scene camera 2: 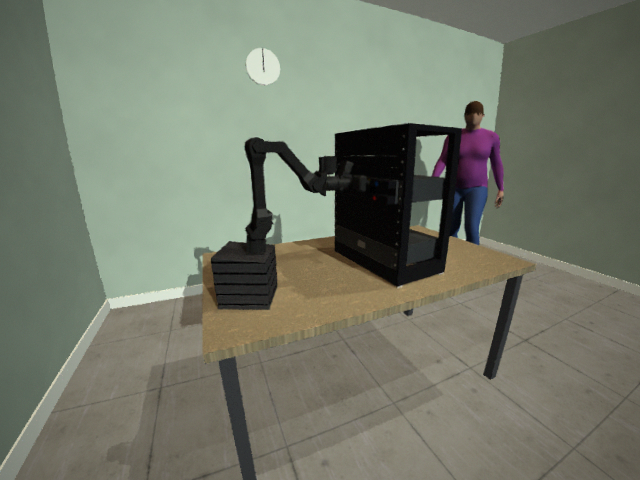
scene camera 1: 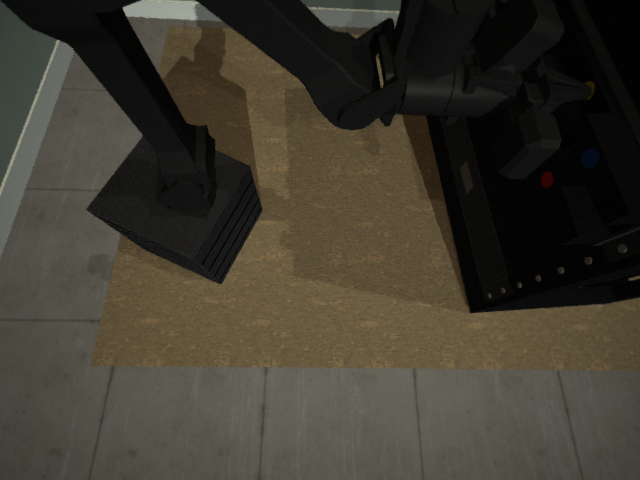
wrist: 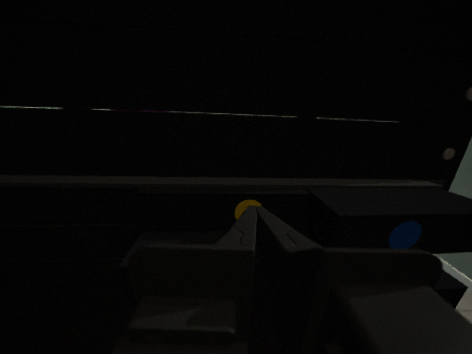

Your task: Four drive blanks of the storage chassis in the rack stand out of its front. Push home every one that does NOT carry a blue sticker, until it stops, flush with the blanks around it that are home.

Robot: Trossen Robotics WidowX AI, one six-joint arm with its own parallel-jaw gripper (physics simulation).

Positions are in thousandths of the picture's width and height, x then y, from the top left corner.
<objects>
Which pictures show the black rack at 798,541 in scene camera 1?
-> Scene camera 2, scene camera 1 and the wrist view: all of them.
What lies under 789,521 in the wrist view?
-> A black rack.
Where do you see a black rack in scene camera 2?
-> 590,493
</objects>
